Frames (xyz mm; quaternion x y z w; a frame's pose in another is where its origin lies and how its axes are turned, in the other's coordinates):
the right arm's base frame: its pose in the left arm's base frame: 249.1 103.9 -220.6 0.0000 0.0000 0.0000 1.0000
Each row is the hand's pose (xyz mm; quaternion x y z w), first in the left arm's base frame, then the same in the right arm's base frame.
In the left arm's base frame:
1: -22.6 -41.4 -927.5 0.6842 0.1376 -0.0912 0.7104
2: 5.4 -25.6 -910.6 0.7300 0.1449 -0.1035 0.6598
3: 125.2 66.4 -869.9 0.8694 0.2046 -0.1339 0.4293
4: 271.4 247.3 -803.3 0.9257 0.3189 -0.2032 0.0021
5: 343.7 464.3 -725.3 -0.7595 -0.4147 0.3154 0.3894
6: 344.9 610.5 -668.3 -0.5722 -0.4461 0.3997 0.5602
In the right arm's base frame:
1: -271.7 -145.3 -706.9 0.6842 0.1376 -0.0912 0.7104
2: -243.7 -129.5 -690.0 0.7300 0.1449 -0.1035 0.6598
3: -123.9 -37.5 -649.3 0.8694 0.2046 -0.1339 0.4293
4: 22.3 143.4 -582.7 0.9257 0.3189 -0.2032 0.0021
5: 94.6 360.4 -504.7 -0.7595 -0.4147 0.3154 0.3894
6: 95.8 506.6 -447.7 -0.5722 -0.4461 0.3997 0.5602

